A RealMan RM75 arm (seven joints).
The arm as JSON. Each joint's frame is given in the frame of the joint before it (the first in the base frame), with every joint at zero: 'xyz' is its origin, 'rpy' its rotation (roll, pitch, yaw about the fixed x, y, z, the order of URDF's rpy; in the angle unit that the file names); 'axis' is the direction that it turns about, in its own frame. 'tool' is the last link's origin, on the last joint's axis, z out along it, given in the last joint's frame.
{
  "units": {
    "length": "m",
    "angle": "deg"
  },
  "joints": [
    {
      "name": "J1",
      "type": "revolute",
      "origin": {
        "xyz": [
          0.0,
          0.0,
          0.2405
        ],
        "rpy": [
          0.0,
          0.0,
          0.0
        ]
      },
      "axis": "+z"
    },
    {
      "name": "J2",
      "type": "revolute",
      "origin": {
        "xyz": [
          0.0,
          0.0,
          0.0
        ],
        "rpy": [
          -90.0,
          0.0,
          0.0
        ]
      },
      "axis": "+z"
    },
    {
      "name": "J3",
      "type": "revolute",
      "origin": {
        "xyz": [
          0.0,
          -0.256,
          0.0
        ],
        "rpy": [
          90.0,
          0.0,
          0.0
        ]
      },
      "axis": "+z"
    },
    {
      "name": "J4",
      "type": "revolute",
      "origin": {
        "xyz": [
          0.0,
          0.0,
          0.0
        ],
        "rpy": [
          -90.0,
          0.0,
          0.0
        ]
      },
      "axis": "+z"
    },
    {
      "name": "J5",
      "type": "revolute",
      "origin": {
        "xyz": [
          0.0,
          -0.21,
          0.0
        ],
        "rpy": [
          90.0,
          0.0,
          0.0
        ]
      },
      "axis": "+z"
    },
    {
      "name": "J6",
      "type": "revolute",
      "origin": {
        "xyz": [
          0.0,
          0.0,
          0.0
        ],
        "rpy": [
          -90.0,
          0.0,
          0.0
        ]
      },
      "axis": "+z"
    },
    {
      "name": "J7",
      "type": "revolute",
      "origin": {
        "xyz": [
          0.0,
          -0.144,
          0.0
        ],
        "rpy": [
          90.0,
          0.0,
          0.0
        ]
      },
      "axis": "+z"
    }
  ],
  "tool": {
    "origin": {
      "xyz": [
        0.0,
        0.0,
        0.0
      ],
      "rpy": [
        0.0,
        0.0,
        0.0
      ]
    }
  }
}
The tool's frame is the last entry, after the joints.
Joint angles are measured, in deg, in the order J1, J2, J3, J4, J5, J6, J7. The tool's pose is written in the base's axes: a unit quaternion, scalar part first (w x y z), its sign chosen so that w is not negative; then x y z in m. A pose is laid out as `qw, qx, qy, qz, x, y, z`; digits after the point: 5 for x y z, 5 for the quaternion.
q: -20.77 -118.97 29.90 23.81 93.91 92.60 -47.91
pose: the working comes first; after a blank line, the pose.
Where each joint sits with the arm in this pose, in the base's axes (m; each line is computed from the numbers above, not from the rounded line before):
J1: 0.0000 0.0000 0.2405
J2: 0.0000 0.0000 0.2405
J3: -0.2094 0.0794 0.1165
J4: -0.2094 0.0794 0.1165
J5: -0.3849 0.1912 0.0877
J6: -0.3849 0.1912 0.0877
J7: -0.3042 0.2874 0.0173
the tool: -0.3042 0.2874 0.0173

0.33030, -0.85167, -0.13848, -0.38261, -0.30420, 0.28744, 0.01733
